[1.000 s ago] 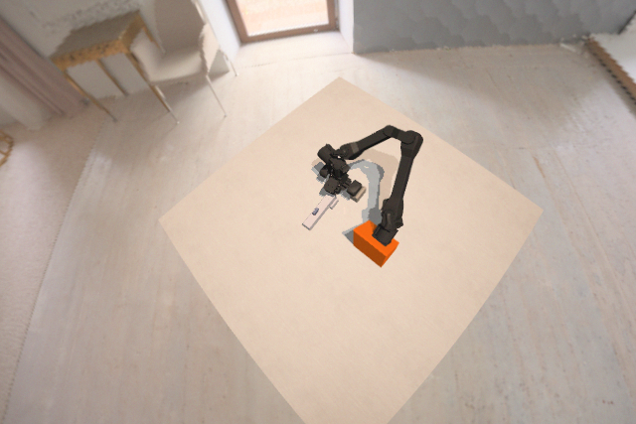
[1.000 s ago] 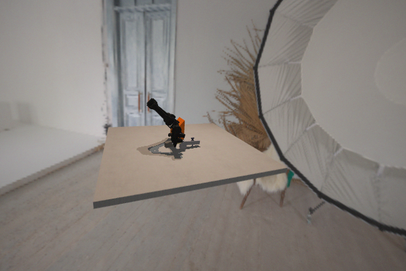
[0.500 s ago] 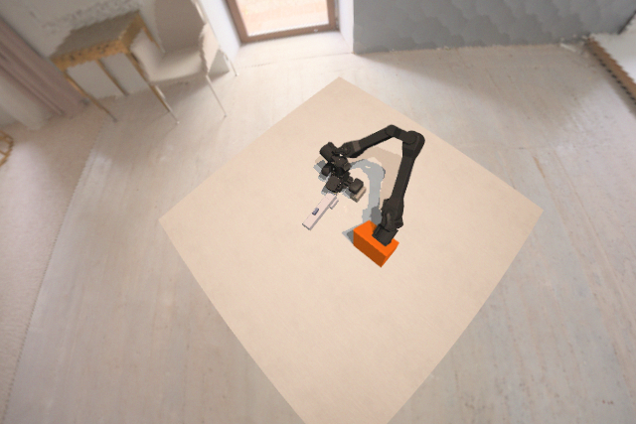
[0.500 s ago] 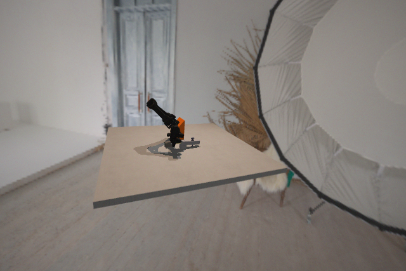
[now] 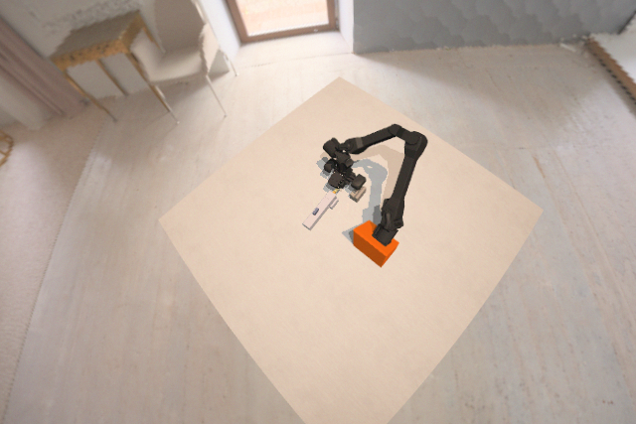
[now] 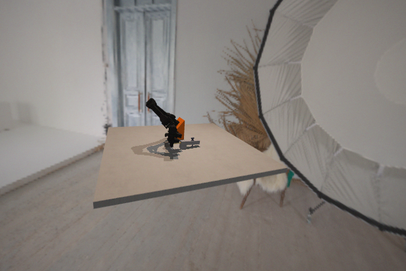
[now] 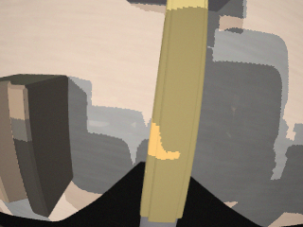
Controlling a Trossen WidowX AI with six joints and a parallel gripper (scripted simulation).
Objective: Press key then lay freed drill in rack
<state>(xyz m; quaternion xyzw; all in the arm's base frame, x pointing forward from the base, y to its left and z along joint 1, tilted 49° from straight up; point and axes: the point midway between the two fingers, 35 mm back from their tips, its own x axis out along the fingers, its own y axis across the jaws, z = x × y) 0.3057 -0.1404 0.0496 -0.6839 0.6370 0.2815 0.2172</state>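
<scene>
Now: the dark boxy part 70 mm behind my gripper tip. Also, from my gripper tip: key (20 mm behind, 200 mm to the left, 30 mm above); then grey holder (20 mm behind, 170 mm to the left, 10 mm above); then drill (40 mm to the left, 30 mm above).
</scene>
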